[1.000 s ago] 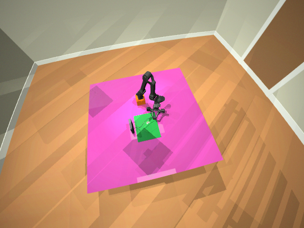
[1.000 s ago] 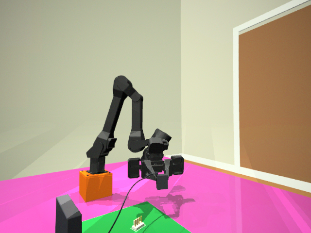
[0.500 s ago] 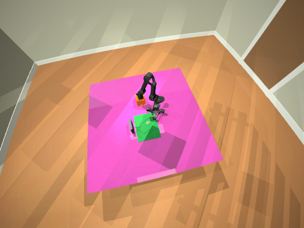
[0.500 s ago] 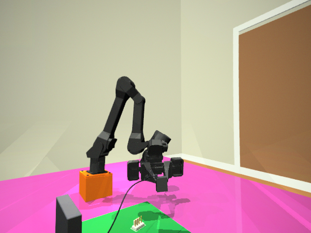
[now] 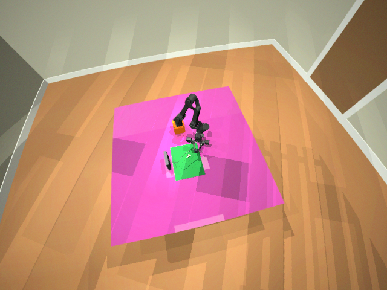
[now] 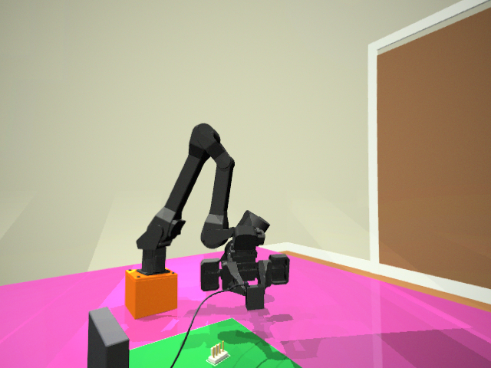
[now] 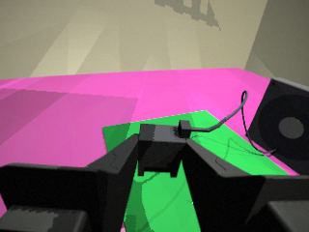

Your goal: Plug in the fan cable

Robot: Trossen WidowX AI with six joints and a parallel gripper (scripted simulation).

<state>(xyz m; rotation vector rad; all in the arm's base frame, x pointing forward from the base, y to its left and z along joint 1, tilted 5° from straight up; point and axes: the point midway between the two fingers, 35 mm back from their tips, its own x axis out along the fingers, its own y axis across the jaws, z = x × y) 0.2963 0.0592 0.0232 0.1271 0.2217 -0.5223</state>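
The four-pin header lies 20 mm behind my gripper tip, 60 mm to the right of it and 100 mm below it. From my gripper tip the other things lie so: fan plug: 10 mm below; then green board: 10 mm ahead, 90 mm to the right, 120 mm below; then dark fan: 30 mm behind, 240 mm to the right, 40 mm below.
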